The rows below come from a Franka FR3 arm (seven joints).
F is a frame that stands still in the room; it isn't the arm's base.
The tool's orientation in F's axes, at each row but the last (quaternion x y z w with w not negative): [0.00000, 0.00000, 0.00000, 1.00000]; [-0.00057, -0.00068, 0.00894, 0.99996]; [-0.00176, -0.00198, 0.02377, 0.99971]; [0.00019, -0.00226, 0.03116, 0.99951]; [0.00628, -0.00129, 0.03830, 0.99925]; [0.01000, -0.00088, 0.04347, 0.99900]
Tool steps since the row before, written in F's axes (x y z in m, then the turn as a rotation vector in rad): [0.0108, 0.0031, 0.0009, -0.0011, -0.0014, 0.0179]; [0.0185, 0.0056, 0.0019, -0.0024, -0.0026, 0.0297]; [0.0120, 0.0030, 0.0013, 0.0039, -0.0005, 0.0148]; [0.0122, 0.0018, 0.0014, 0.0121, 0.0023, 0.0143]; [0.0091, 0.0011, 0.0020, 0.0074, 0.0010, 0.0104]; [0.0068, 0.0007, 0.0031, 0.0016, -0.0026, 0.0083]
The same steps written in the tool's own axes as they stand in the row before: [0.0108, 0.0031, 0.0009, -0.0011, -0.0014, 0.0179]; [0.0186, 0.0053, 0.0019, -0.0024, -0.0026, 0.0297]; [0.0121, 0.0024, 0.0013, 0.0039, -0.0007, 0.0148]; [0.0123, 0.0010, 0.0013, 0.0123, 0.0015, 0.0142]; [0.0092, 0.0004, 0.0020, 0.0075, 0.0006, 0.0104]; [0.0068, 0.0002, 0.0031, 0.0014, -0.0026, 0.0083]
